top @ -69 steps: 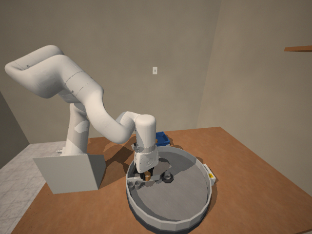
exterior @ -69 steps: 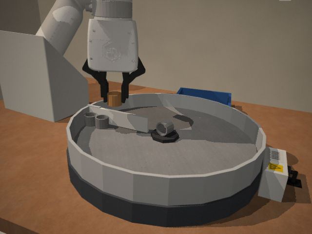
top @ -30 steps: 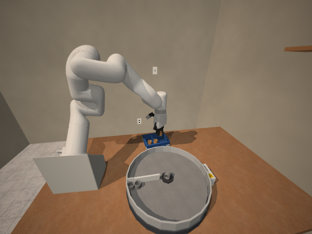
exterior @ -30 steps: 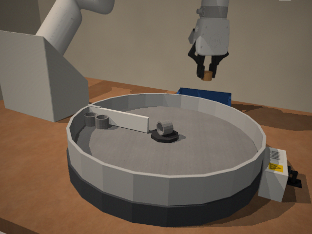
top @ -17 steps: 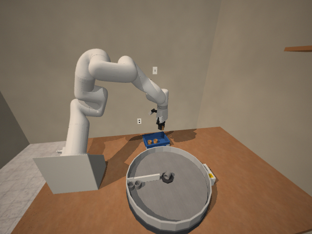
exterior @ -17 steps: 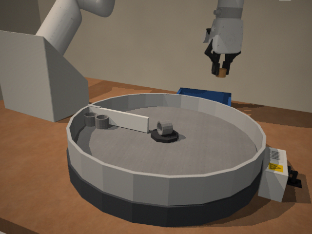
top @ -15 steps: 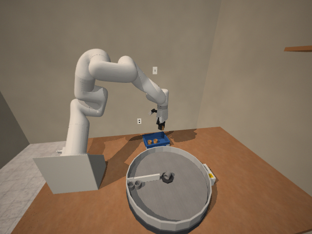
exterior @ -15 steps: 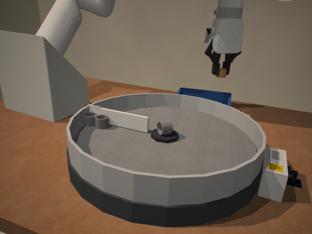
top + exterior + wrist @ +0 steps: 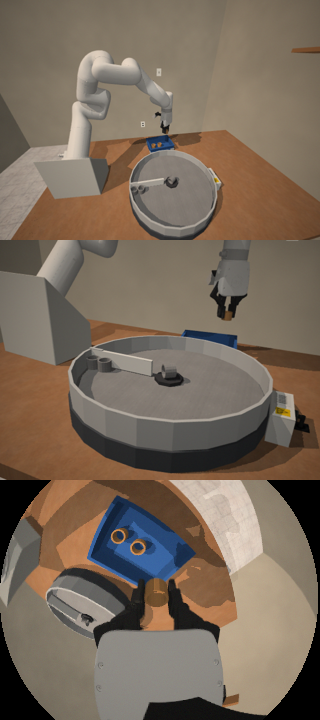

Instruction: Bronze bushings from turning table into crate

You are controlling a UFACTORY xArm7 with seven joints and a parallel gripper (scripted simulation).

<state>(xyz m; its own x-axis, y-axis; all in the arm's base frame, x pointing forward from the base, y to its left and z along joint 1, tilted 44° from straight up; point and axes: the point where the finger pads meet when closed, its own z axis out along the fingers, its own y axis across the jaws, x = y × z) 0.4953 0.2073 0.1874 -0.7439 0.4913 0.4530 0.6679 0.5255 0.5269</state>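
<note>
Now: the blue crate 4 cm behind my hand, 1 cm to the right of it and 12 cm below it. The rest, counted from my hand: turning table: 3 cm behind, 37 cm to the right, 9 cm below.
</note>
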